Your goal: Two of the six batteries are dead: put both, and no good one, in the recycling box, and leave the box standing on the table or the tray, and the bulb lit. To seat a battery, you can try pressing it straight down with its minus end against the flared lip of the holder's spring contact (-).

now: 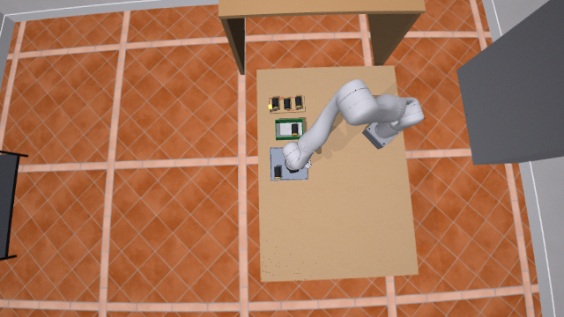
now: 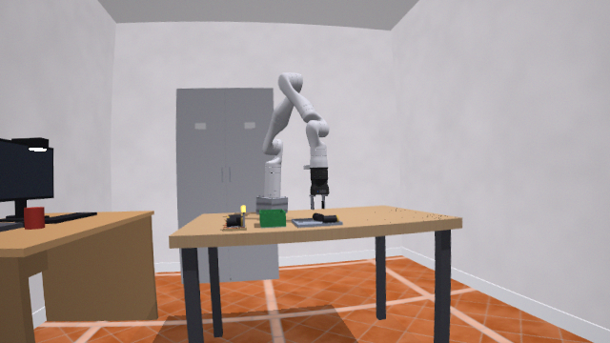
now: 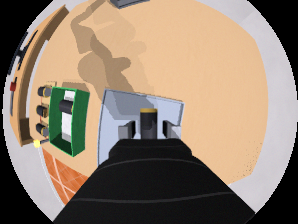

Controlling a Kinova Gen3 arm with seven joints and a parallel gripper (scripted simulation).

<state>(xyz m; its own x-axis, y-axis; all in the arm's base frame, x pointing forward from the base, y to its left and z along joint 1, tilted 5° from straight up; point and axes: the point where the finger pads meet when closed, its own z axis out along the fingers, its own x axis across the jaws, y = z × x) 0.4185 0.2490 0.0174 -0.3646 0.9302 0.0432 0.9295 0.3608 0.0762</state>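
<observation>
Right now the grey tray is 50 mm ahead of my hand, 10 mm to the right of it and 70 mm below it. Round my hand: green recycling box 70 mm ahead, 190 mm to the right, 60 mm below.
</observation>
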